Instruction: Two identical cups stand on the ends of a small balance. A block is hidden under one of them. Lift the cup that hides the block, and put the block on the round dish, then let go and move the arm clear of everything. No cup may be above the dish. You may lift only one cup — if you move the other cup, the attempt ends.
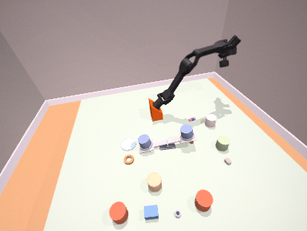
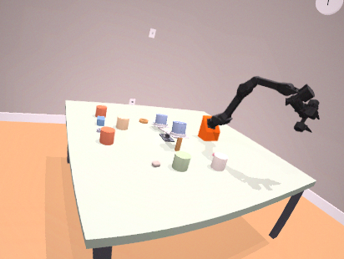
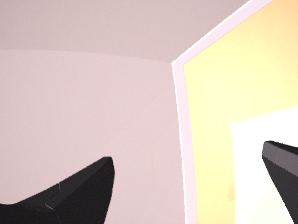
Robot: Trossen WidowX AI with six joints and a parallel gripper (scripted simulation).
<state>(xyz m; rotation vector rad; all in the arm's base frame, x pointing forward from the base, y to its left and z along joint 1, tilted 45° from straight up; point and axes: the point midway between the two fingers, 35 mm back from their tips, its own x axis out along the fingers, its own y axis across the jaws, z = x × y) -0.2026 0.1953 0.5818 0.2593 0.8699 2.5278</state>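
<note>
My gripper tip is 560 mm short of the lavender block, 650 mm to the left of it and 290 mm above it. The rest, counted from my gripper tip: balance: 560 mm ahead, 520 mm to the right, 290 mm below; green cylinder: 590 mm ahead, 190 mm to the right, 300 mm below; whitish cylinder: 390 mm ahead, 180 mm to the right, 300 mm below.
</note>
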